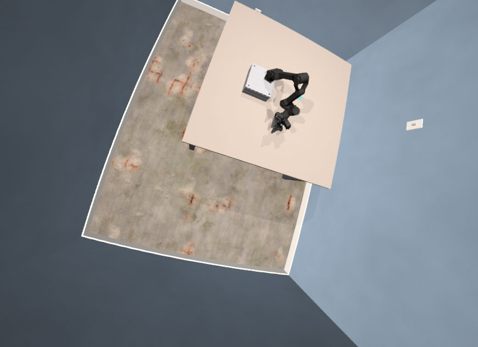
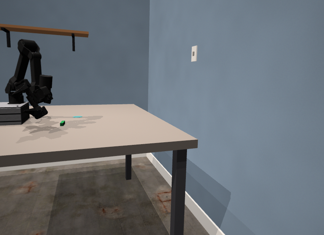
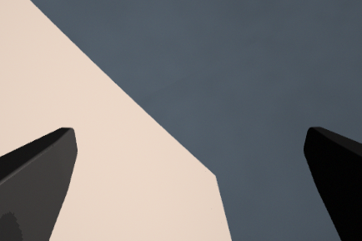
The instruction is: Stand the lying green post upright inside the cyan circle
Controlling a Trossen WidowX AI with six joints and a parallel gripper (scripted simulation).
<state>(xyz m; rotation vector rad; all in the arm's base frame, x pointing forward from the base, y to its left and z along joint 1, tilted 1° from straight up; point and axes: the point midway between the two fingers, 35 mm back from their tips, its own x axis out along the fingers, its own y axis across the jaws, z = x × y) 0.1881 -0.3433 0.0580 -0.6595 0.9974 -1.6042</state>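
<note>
The green post lies 200 mm to the left of my hand, 140 mm below it and 100 mm ahead of it. Also, from my hand: cyan circle: 440 mm to the left, 150 mm below, 130 mm ahead.
</note>
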